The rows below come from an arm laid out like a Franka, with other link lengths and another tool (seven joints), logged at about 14 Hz.
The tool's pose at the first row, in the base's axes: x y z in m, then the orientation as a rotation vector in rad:
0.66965 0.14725 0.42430 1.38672 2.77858 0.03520
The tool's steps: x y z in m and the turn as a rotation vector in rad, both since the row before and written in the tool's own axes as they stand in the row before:
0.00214 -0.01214 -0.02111 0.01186 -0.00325 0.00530
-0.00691 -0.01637 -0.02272 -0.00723 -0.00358 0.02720
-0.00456 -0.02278 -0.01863 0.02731 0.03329 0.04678
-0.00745 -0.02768 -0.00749 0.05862 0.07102 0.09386
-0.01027 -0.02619 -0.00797 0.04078 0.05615 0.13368
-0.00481 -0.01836 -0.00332 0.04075 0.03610 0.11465
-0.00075 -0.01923 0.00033 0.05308 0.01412 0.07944
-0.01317 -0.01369 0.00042 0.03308 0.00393 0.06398
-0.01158 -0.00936 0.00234 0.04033 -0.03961 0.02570
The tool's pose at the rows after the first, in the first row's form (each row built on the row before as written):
0.65778 0.14157 0.44490 1.39551 2.77709 0.01663
0.64798 0.12638 0.46738 1.43016 2.75225 0.02483
0.63118 0.10963 0.48538 -1.51184 -2.75082 -0.01264
0.61179 0.08844 0.49266 -1.59138 -2.59967 0.01410
0.59384 0.06704 0.50131 -1.72232 -2.43144 0.03126
0.57870 0.05610 0.50603 -1.82616 -2.28827 0.06253
0.56035 0.05098 0.50878 -1.88419 -2.18279 0.12125
0.54879 0.03593 0.50968 -1.93504 -2.10549 0.16442
0.53994 0.02379 0.50850 -1.95174 -2.08624 0.25049

